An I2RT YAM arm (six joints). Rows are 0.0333 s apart.
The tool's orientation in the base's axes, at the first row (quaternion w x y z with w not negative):
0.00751, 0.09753, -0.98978, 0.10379
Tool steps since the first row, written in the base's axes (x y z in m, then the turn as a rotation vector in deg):
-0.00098, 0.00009, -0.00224, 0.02, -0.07, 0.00
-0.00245, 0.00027, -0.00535, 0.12, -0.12, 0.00
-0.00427, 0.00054, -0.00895, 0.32, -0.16, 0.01
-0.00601, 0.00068, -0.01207, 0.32, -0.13, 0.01
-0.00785, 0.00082, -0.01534, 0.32, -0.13, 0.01
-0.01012, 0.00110, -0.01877, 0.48, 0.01, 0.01
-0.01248, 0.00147, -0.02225, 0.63, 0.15, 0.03
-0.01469, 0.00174, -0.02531, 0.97, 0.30, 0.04
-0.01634, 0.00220, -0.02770, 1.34, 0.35, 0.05
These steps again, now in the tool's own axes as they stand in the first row. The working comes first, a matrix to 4 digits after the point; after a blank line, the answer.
The tool's axes in the first row as the columns of a matrix, in the base's axes (used below as rounded here):
-0.9809, -0.1946, 0.0054
-0.1915, 0.9594, -0.2069
0.0351, -0.2040, -0.9783

0.00087, 0.00073, 0.00217, -0.01, -0.07, 0.01
0.00216, 0.00183, 0.00516, -0.09, -0.14, 0.03
0.00377, 0.00317, 0.00862, -0.28, -0.22, 0.03
0.00534, 0.00428, 0.01163, -0.29, -0.19, 0.02
0.00700, 0.00544, 0.01480, -0.29, -0.19, 0.02
0.00906, 0.00685, 0.01808, -0.47, -0.09, -0.01
0.01118, 0.00838, 0.02140, -0.65, 0.02, -0.06
0.01319, 0.00969, 0.02432, -1.01, 0.09, -0.10
0.01463, 0.01094, 0.02656, -1.38, 0.06, -0.11

